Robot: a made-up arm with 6 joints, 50 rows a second.
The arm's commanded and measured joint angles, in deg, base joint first. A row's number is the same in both.
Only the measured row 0 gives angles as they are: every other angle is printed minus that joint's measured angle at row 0.
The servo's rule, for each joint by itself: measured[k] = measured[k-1] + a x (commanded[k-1-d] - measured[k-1]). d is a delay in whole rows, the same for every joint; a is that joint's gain. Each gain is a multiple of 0.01, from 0.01 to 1. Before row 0 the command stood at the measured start. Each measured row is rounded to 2 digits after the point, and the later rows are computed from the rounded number. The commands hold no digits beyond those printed.
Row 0, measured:
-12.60, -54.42, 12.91, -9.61, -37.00, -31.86
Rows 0 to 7, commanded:
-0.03, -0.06, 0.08, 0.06, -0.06, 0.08
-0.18, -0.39, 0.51, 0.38, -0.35, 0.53
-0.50, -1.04, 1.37, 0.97, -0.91, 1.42
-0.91, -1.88, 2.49, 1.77, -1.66, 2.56
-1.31, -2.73, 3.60, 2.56, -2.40, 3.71
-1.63, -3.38, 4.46, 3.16, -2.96, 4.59
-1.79, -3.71, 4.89, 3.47, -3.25, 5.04
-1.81, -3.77, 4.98, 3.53, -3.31, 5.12
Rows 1 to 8, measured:
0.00, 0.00, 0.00, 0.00, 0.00, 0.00
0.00, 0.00, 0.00, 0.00, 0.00, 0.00
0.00, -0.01, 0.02, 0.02, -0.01, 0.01
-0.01, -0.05, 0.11, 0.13, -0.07, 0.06
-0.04, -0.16, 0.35, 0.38, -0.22, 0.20
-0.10, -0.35, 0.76, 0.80, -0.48, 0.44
-0.18, -0.61, 1.30, 1.33, -0.83, 0.77
-0.28, -0.91, 1.90, 1.88, -1.21, 1.15
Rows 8 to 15, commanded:
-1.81, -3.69, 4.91, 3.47, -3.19, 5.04
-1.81, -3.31, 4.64, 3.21, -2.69, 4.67
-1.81, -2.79, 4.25, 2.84, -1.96, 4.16
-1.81, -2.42, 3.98, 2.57, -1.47, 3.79
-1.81, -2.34, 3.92, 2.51, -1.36, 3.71
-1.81, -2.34, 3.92, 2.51, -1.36, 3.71
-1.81, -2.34, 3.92, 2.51, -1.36, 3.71
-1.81, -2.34, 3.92, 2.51, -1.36, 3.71
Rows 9 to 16, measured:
-0.39, -1.22, 2.47, 2.36, -1.58, 1.54
-0.49, -1.50, 2.95, 2.71, -1.89, 1.90
-0.58, -1.74, 3.32, 2.94, -2.12, 2.21
-0.67, -1.91, 3.57, 3.02, -2.22, 2.46
-0.75, -2.01, 3.70, 2.97, -2.17, 2.63
-0.82, -2.06, 3.75, 2.85, -2.04, 2.75
-0.89, -2.09, 3.78, 2.75, -1.92, 2.85
-0.95, -2.12, 3.81, 2.68, -1.82, 2.94

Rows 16 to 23, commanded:
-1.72, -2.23, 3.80, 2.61, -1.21, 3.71
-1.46, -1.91, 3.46, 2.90, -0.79, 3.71
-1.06, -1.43, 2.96, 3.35, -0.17, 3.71
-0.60, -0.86, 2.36, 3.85, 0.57, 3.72
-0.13, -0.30, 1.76, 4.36, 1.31, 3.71
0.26, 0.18, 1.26, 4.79, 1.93, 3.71
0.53, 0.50, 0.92, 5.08, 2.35, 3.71
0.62, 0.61, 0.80, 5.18, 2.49, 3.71
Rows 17 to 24, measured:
-1.01, -2.14, 3.83, 2.63, -1.74, 3.02
-1.07, -2.16, 3.85, 2.59, -1.67, 3.09
-1.12, -2.17, 3.84, 2.60, -1.59, 3.15
-1.14, -2.14, 3.77, 2.69, -1.45, 3.21
-1.13, -2.06, 3.62, 2.89, -1.22, 3.26
-1.09, -1.93, 3.38, 3.18, -0.90, 3.31
-1.02, -1.75, 3.07, 3.53, -0.50, 3.35
-0.93, -1.54, 2.73, 3.91, -0.06, 3.39

